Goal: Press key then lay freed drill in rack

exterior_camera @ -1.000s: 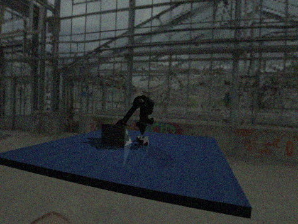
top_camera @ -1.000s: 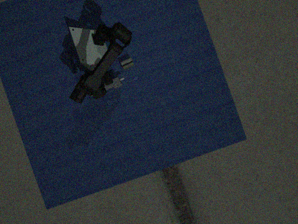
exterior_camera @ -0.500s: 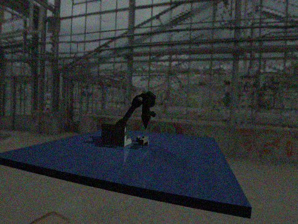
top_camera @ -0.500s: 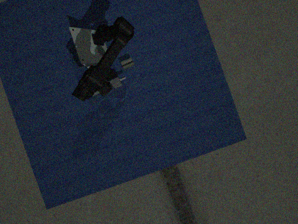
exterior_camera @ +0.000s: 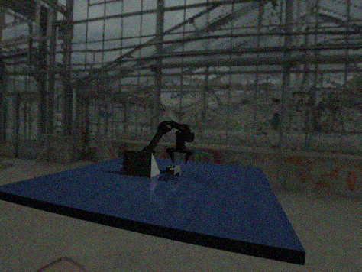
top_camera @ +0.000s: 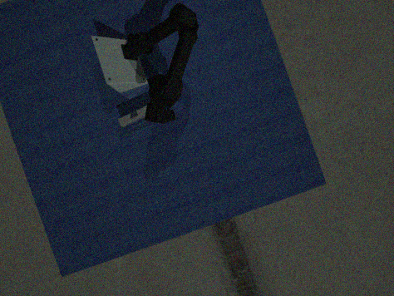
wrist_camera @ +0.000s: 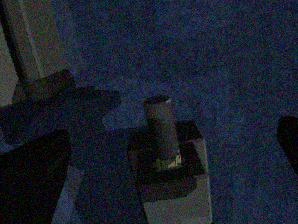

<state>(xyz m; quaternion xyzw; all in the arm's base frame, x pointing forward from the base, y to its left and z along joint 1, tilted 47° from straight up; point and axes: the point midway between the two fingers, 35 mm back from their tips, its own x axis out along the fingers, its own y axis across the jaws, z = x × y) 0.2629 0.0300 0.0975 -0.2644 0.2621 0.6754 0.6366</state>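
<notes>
Now: the drill 60 mm to the right of my gripper tip and 20 mm below it. Also, from my gripper tip: long grey block (110 mm to the right, 30 mm below, 10 mm ahead).
</notes>
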